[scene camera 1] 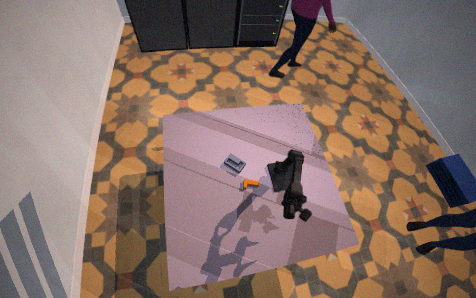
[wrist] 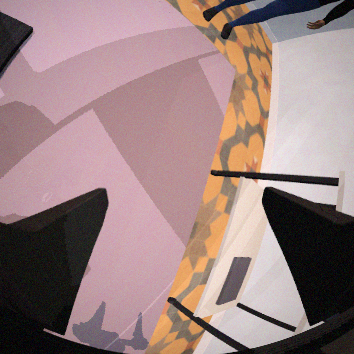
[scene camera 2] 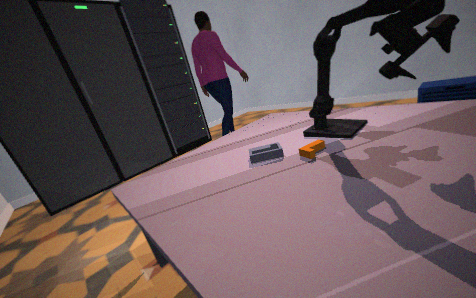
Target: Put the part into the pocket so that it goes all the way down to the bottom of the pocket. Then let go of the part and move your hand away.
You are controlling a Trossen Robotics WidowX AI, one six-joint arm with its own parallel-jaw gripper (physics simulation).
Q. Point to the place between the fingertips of my gripper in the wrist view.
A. At 186, 195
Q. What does my gripper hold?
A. Nothing.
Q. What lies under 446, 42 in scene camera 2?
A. My gripper.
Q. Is my gripper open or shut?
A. Open.
